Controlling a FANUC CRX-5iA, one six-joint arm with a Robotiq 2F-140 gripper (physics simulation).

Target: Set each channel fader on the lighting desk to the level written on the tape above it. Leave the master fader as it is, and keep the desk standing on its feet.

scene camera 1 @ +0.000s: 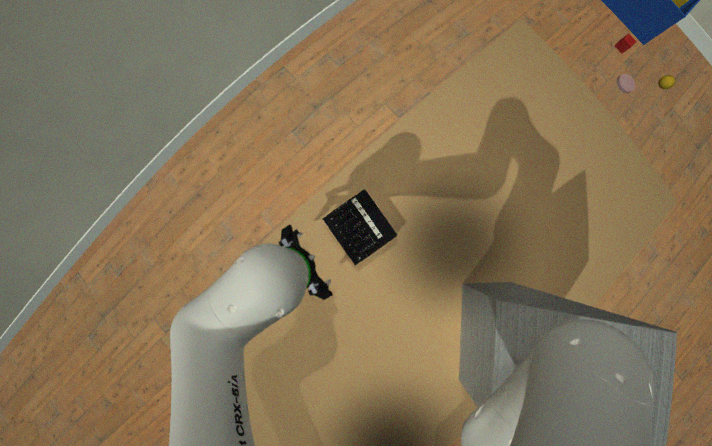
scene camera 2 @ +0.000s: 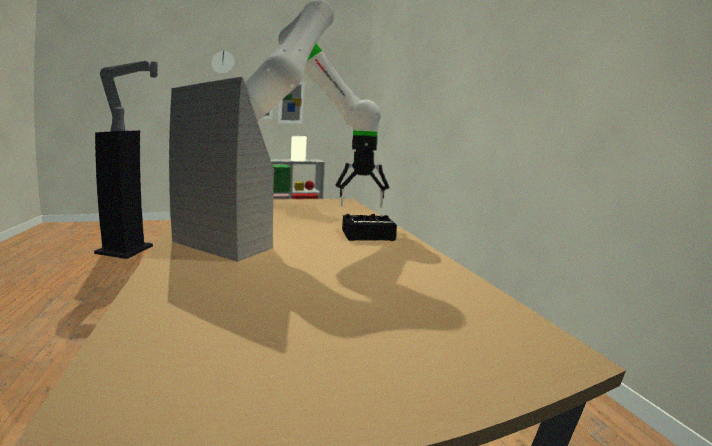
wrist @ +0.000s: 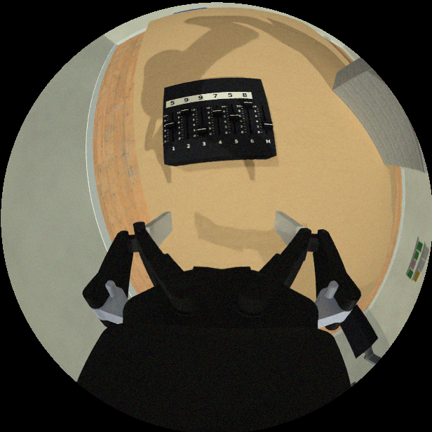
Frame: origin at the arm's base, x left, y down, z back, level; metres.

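Where they show: gripper, fingertip midpoint: (scene camera 2: 361, 206); arm's base, link origin: (scene camera 2: 219, 127).
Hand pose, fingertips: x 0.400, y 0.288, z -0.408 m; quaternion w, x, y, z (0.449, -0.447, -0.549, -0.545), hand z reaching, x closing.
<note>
Things, the pixels of their top centre, and the offset from my fingertips. Level surfaces: height alone.
- black lighting desk, top centre: (scene camera 1: 360, 226) (scene camera 2: 369, 216) dz -0.039, dx -0.152, dy +0.003 m
- tape, top centre: (scene camera 1: 366, 218) dz -0.055, dx -0.179, dy +0.016 m
- table, surface height: dy +0.071 m
The black lighting desk (scene camera 1: 353, 239) (scene camera 2: 369, 230) (wrist: 220, 153) rests flat on the table. The tape (scene camera 1: 367, 218) (wrist: 209, 99) reads 5, 9, 9, 7, 5, 8. In the wrist view, fader 1 (wrist: 170, 124) and fader 5 (wrist: 234, 116) stand near mid-scale. Fader 2 (wrist: 185, 111) is near the top, fader 3 (wrist: 201, 130) near the bottom, fader 4 (wrist: 217, 111) in the upper part, fader 6 (wrist: 248, 103) at the top. The master fader (wrist: 268, 124) is low. My gripper (scene camera 1: 313, 258) (scene camera 2: 362, 203) (wrist: 223, 220) is open and empty, above table height, beside the desk's channel-number edge.
A tall grey block (scene camera 1: 567, 307) (scene camera 2: 204, 168) (wrist: 382, 112) stands on the table (scene camera 1: 367, 336) (scene camera 2: 315, 388) (wrist: 330, 190) beside my arm. A black pedestal with a small grey arm (scene camera 2: 119, 189) stands beyond the table's edge. A red block (scene camera 1: 625, 43) and blue bin (scene camera 1: 643, 18) are beyond another edge.
</note>
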